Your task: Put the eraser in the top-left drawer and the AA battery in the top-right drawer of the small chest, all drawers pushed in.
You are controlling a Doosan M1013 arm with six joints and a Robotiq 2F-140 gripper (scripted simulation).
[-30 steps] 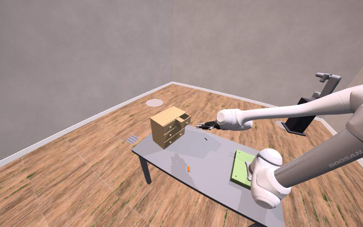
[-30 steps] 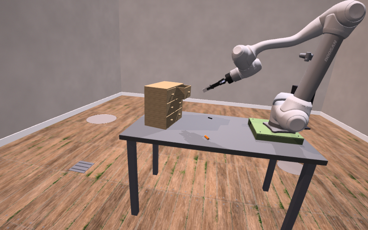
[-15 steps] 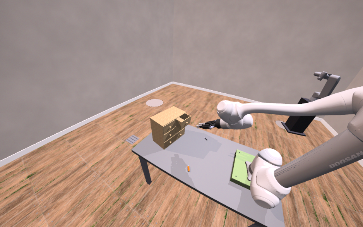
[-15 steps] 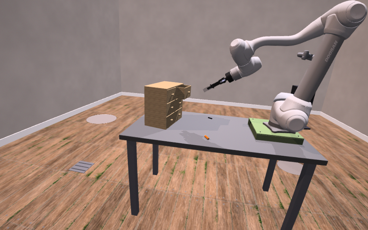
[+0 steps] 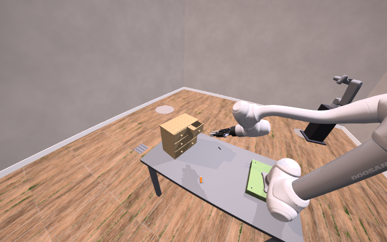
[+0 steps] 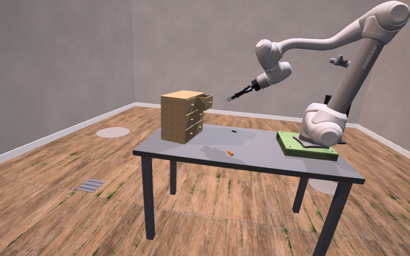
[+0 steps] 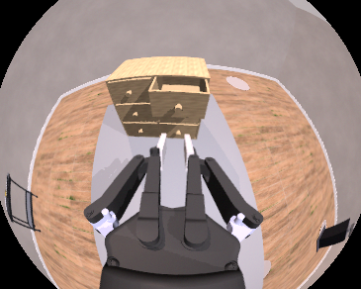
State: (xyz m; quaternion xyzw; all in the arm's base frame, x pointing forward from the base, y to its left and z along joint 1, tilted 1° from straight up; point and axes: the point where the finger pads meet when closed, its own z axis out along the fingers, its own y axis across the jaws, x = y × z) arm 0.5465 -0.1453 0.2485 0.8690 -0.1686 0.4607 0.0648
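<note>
The orange AA battery is 30 cm below my hand, 25 cm to the left of it and 2 cm ahead of it. Also, from my hand: small dark object 30 cm below, 17 cm to the right, 7 cm behind; eraser 35 cm ahead, 9 cm below, 3 cm to the right.
</note>
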